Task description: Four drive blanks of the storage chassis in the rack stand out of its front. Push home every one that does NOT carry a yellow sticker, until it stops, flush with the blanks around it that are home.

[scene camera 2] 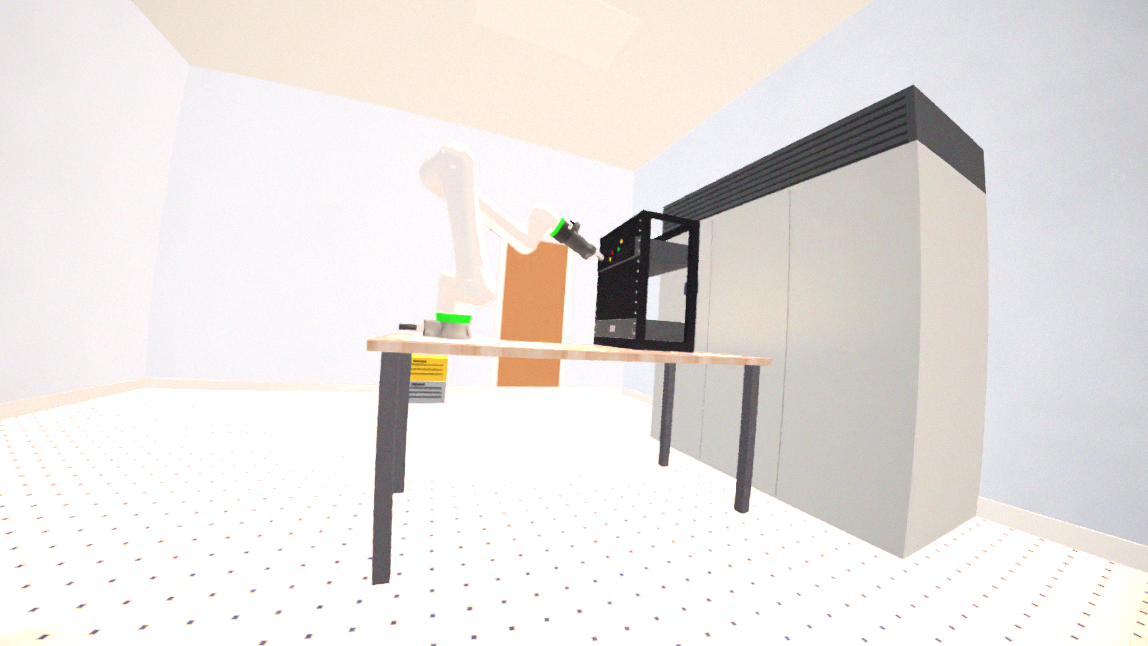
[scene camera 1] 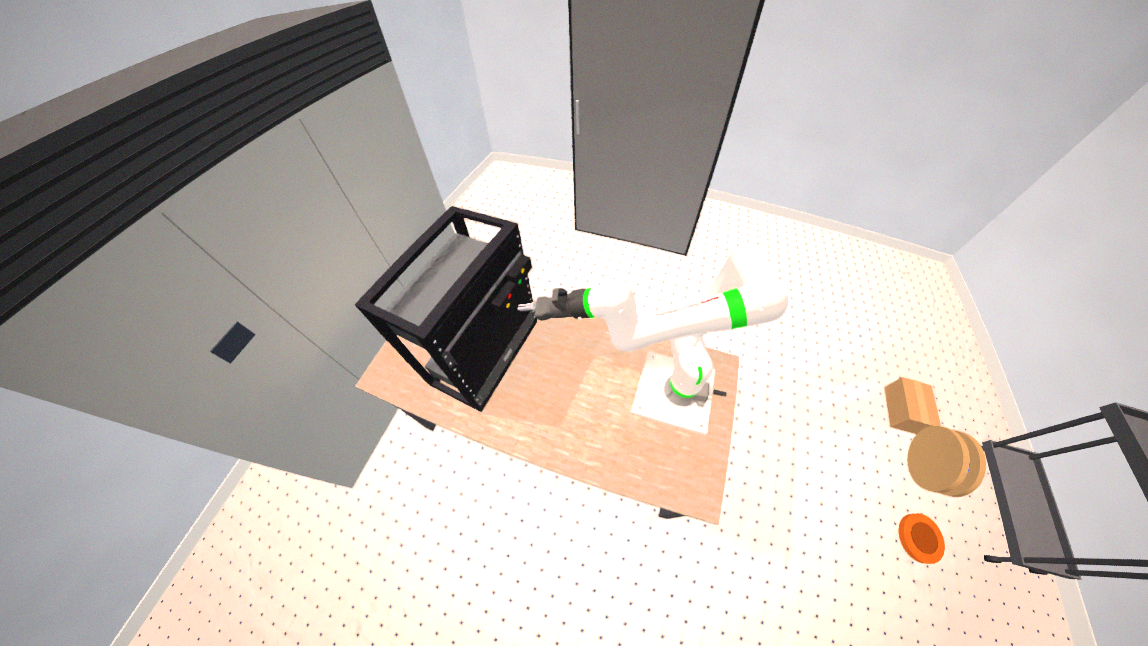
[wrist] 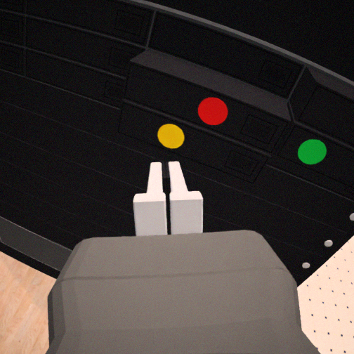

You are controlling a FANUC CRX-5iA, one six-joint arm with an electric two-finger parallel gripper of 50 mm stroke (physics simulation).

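Observation:
The black rack (scene camera 1: 473, 269) (scene camera 2: 644, 281) stands on the table and holds the chassis. A red-stickered blank (scene camera 1: 508, 296) (scene camera 2: 612, 253) (wrist: 213, 111) stands out, its top face showing in the wrist view. A yellow-stickered blank (scene camera 1: 507, 305) (scene camera 2: 610, 259) (wrist: 171, 136) lies directly below it and looks about level with it. A green-stickered blank (scene camera 1: 520, 281) (scene camera 2: 618, 249) (wrist: 312, 151) is in the column to the right; its depth is unclear. Another yellow-stickered blank (scene camera 1: 522, 270) (scene camera 2: 621, 241) is near it. My gripper (scene camera 1: 521, 306) (scene camera 2: 600, 257) (wrist: 165, 179) is shut and empty, in front of the chassis, its tips just below the lower yellow sticker in the wrist view.
The arm's base stands on the wooden table (scene camera 1: 610, 449) (scene camera 2: 513, 350). A grey panel with a light label (scene camera 2: 612, 328) sits low in the rack. A large grey cabinet (scene camera 1: 264, 265) (scene camera 2: 850, 321) is behind the rack. Rack screws (wrist: 328, 243) show at the right of the wrist view.

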